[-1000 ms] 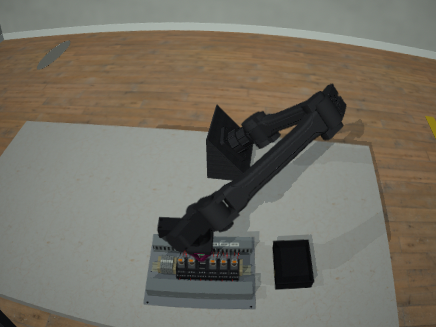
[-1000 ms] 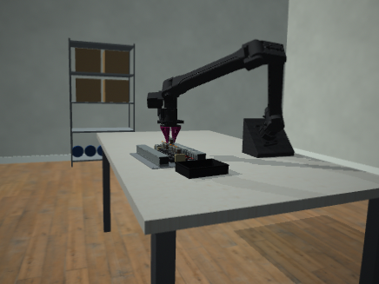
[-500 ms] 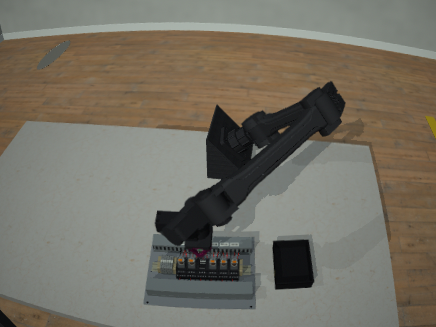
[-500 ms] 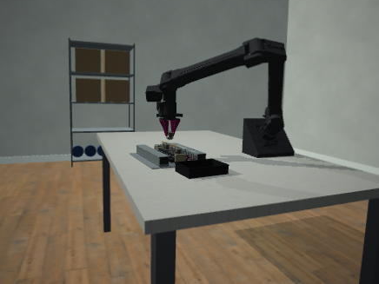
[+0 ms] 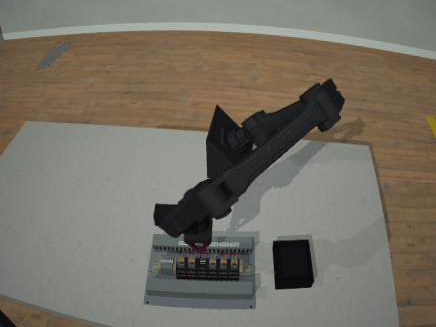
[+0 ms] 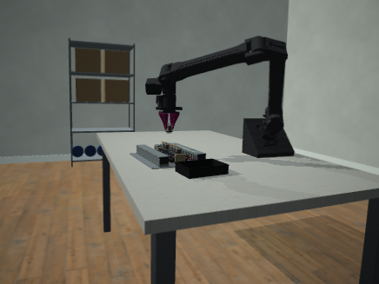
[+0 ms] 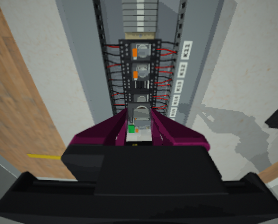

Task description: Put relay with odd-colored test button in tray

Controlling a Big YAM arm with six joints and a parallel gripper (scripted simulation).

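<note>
Now: the relay right at my hand. Round my hand: black tray (270 mm to the left, 120 mm below, 20 mm behind).
</note>
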